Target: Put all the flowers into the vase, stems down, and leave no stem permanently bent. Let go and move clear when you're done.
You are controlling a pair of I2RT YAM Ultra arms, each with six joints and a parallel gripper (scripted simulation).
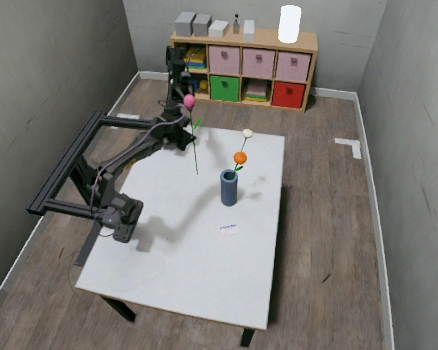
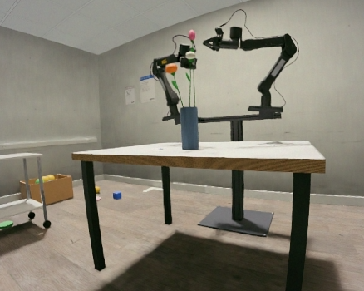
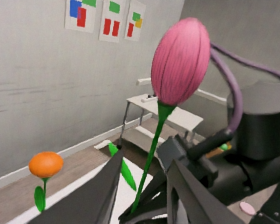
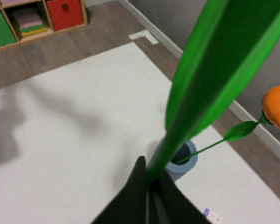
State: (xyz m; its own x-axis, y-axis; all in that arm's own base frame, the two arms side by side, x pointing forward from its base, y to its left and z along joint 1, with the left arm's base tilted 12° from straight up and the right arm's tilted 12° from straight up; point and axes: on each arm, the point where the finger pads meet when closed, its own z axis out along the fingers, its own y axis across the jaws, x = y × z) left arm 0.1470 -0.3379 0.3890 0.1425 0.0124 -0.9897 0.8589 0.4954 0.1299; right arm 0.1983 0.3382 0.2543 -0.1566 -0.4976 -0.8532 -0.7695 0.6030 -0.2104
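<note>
The pink flower lies 6 cm to the right of my left hand, 4 cm ahead of it and 1 cm above it. The rest, counted from my left hand: orange flower 24 cm below, 23 cm ahead, 8 cm to the right; white flower 24 cm ahead, 21 cm below, 2 cm to the left; small printed card 61 cm below, 22 cm to the right, 21 cm ahead.
Now: the orange flower 200 mm ahead of my right hand, 100 mm below it and 20 mm to the right of it. From my right hand the other things lie so: white flower 210 mm ahead, 80 mm to the left, 70 mm below; pink flower 150 mm above, 10 mm ahead; small printed card 470 mm below, 180 mm ahead, 150 mm to the right.
</note>
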